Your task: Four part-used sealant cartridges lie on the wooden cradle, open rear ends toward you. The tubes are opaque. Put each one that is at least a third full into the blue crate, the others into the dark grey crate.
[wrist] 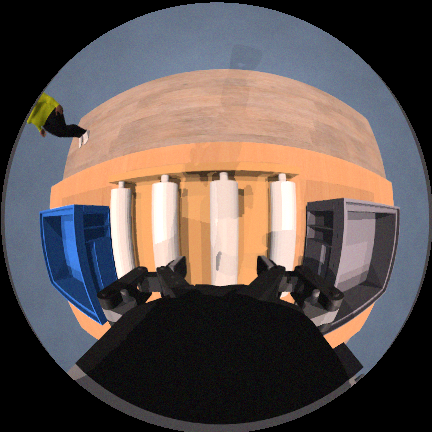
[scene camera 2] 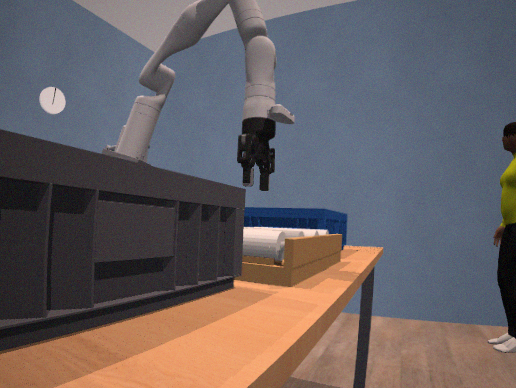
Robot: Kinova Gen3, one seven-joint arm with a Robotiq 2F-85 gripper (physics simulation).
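Seen in the pictures: gripper, fingertip midpoint: [wrist: 221, 264] [scene camera 2: 256, 188]; arm's base, origin of the base link: [scene camera 2: 129, 157].
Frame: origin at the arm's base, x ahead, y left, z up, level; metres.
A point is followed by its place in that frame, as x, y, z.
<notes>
Four white opaque cartridges lie side by side on the wooden cradle [scene camera 2: 315, 255] {0.618, -0.153, -0.245} [wrist: 195, 240] {0.486, -0.063, -0.254}. In the wrist view, from left to right, they are the first cartridge [wrist: 121, 220] {0.548, 0.076, -0.207}, the second cartridge [wrist: 166, 215] {0.542, -0.030, -0.204}, the third cartridge [wrist: 224, 215] {0.529, -0.126, -0.199} and the fourth cartridge [wrist: 283, 210] {0.523, -0.226, -0.201}. Their nozzle ends point to the cradle's end board; their rear openings do not show. My gripper [scene camera 2: 256, 185] {0.480, -0.116, -0.113} [wrist: 221, 264] {0.480, -0.116, -0.113} is open and empty above the cradle, with the third cartridge between its fingers in the wrist view, below them. The blue crate [scene camera 2: 300, 215] {0.523, 0.178, -0.159} [wrist: 79, 240] {0.521, 0.178, -0.150} stands left, the dark grey crate [scene camera 2: 210, 197] {0.521, -0.407, -0.158} [wrist: 337, 235] {0.472, -0.309, -0.151} right.
The wooden table [scene camera 2: 175, 325] {0.545, -0.510, -0.284} [wrist: 220, 154] {0.665, -0.138, -0.284} carries the cradle and both crates. The dark grey crate hides part of the cradle in the scene view. A person in a yellow top [scene camera 2: 509, 192] [wrist: 44, 111] stands beyond the table. A round clock [scene camera 2: 52, 100] hangs on the wall.
</notes>
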